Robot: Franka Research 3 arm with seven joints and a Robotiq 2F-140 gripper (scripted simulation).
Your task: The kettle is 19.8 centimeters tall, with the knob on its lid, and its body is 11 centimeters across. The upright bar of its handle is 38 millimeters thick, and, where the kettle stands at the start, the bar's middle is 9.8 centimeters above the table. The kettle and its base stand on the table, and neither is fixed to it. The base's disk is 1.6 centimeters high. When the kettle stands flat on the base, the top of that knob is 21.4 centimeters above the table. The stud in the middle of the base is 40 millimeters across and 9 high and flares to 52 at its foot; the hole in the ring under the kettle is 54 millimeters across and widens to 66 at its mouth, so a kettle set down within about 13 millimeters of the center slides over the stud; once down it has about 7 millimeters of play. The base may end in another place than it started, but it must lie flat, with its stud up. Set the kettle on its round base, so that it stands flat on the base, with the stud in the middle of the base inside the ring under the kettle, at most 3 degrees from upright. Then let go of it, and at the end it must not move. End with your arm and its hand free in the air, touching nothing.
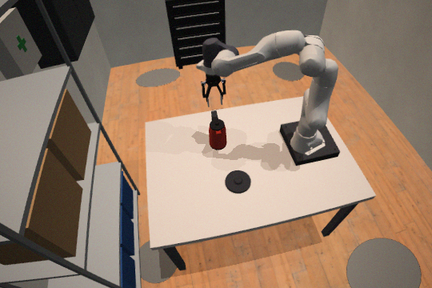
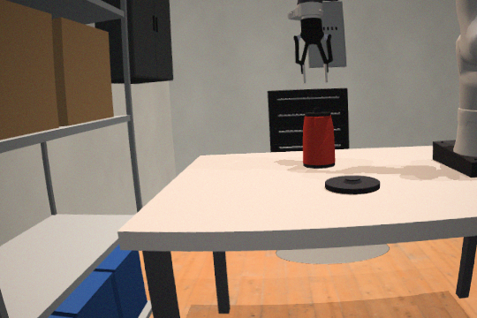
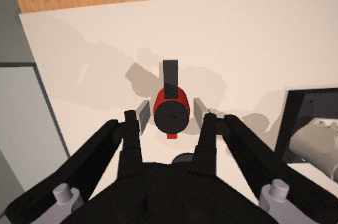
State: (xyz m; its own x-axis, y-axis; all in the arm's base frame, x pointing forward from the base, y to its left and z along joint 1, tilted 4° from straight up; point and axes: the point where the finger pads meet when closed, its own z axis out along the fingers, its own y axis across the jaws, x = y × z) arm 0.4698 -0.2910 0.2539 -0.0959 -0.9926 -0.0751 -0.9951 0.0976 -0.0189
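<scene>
Now: hand 220 mm above the red kettle and 30 mm to the right of it. Round my hand: black round base: 380 mm to the left, 300 mm below, 20 mm behind.
</scene>
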